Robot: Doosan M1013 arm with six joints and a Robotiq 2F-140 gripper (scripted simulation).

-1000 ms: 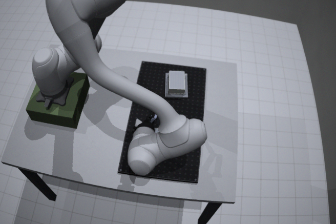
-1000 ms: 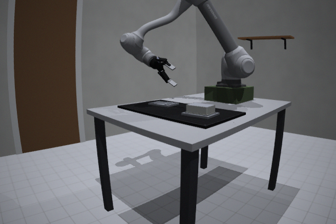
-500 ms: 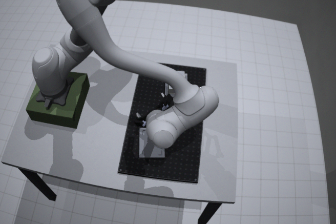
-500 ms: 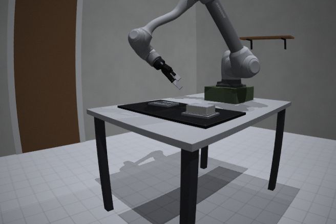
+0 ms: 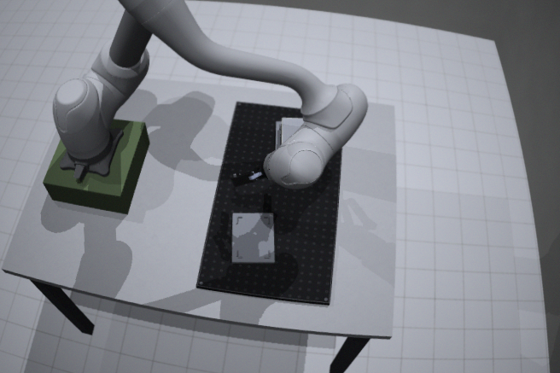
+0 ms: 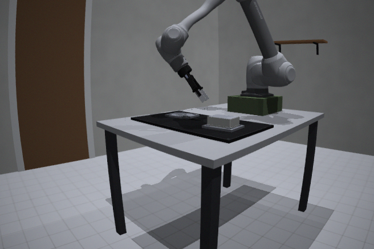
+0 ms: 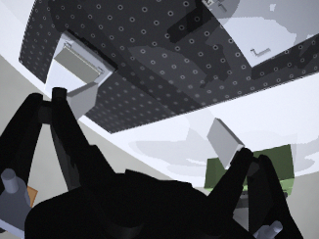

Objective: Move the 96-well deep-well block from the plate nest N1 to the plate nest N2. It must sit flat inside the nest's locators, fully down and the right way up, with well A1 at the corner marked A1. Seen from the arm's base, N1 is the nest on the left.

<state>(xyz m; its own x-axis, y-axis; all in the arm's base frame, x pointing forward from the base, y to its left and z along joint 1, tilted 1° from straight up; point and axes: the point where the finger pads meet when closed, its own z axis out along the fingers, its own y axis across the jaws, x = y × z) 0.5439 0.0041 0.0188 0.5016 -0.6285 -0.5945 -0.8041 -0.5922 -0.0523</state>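
Right now my hand is 8 cm short of the 96-well deep-well block, 19 cm to the right of it and 8 cm above it. Round my hand: plate nest N2 (1 cm ahead, 17 cm to the right, 11 cm below); then plate nest N1 (8 cm ahead, 19 cm to the left, 11 cm below).
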